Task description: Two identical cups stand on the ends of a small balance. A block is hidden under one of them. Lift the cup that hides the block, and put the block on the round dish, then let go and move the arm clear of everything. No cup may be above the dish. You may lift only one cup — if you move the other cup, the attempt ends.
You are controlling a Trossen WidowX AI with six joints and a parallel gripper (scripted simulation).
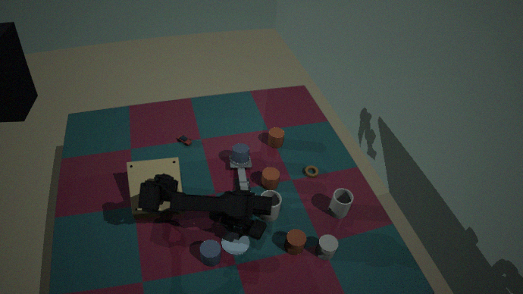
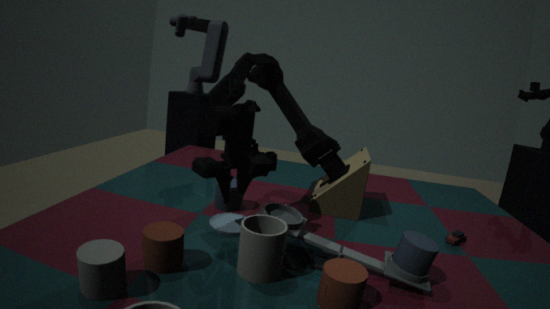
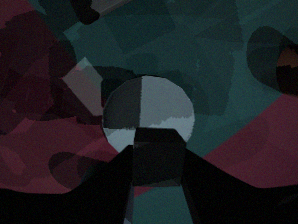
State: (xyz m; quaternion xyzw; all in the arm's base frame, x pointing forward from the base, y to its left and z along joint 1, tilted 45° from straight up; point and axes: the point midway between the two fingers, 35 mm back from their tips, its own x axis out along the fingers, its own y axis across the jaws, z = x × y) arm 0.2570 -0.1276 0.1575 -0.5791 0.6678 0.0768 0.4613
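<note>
Right now my gripper tip is 60 mm above the pale round dish. The rest, counted from my gripper tip: white cylinder 320 mm ahead, 90 mm to the right, 20 mm below; grey block 10 mm above; blue-grey cup 90 mm behind, 70 mm to the right, 20 mm below.
</note>
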